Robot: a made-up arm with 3 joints. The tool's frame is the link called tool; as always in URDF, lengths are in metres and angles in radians. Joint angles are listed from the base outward.
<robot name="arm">
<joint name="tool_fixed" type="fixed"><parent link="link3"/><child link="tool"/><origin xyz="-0.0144 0.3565 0.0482" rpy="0 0 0"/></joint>
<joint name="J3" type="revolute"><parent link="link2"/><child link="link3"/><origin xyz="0.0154 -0.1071 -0.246" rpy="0 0 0"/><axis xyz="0 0 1"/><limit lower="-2.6" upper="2.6"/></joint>
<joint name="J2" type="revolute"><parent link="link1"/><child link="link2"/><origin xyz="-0.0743 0.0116 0.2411" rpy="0 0 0"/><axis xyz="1 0 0"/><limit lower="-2.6" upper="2.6"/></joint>
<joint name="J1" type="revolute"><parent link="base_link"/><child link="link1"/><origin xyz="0 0 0.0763" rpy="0 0 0"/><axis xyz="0 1 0"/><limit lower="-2.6" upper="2.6"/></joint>
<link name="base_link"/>
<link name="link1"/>
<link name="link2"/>
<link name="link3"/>
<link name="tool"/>
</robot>
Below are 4 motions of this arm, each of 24 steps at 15 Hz.
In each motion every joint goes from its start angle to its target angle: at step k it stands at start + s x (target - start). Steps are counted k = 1, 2, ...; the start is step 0. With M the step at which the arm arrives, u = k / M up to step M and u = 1 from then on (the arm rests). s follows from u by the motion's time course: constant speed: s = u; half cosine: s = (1 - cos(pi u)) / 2; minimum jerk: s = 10 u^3 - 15 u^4 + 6 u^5.
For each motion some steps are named. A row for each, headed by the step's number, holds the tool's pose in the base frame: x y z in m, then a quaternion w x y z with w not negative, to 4 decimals.
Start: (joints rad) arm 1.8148 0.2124 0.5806
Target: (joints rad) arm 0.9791 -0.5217 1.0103
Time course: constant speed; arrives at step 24
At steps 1, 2, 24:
1: 0.1337 0.2237 0.3256 0.6198 0.2827 0.7226 0.1174
2: 0.1189 0.2149 0.3364 0.6284 0.2780 0.7131 0.1393
24: -0.1768 -0.0261 0.4015 0.6875 0.0207 0.5077 0.5188

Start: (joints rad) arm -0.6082 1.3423 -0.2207
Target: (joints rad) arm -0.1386 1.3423 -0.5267
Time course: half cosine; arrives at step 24
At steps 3, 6, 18, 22, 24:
3: -0.2335 0.2593 0.4412 0.7652 0.6174 -0.1573 0.0928
6: -0.2034 0.2588 0.4565 0.7701 0.6217 -0.1275 0.0643
18: 0.0079 0.2531 0.4930 0.7718 0.6200 0.0689 -0.1234
22: 0.0466 0.2516 0.4876 0.7663 0.6140 0.1045 -0.1573
24: 0.0517 0.2514 0.4866 0.7655 0.6131 0.1091 -0.1618

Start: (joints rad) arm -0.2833 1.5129 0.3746
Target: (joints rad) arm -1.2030 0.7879 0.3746
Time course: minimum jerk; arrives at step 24
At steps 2, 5, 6, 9, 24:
2: -0.3216 0.2225 0.4482 0.6901 0.6466 -0.2289 0.2308
5: -0.3383 0.2312 0.4213 0.6982 0.6242 -0.2473 0.2484
6: -0.3482 0.2367 0.4031 0.7031 0.6091 -0.2595 0.2593
9: -0.3802 0.2587 0.3190 0.7202 0.5393 -0.3158 0.3012
24: -0.3128 0.3066 -0.0204 0.7076 0.2136 -0.5723 0.3552

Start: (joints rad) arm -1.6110 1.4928 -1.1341
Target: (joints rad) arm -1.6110 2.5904 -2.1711
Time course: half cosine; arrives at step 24
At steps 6, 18, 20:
6: -0.2753 0.2082 0.3446 0.6936 0.7008 -0.0853 0.1433
18: -0.2390 0.3291 0.3355 0.7008 0.5583 0.4160 0.1553
20: -0.2507 0.3505 0.3223 0.7013 0.5199 0.4620 0.1562

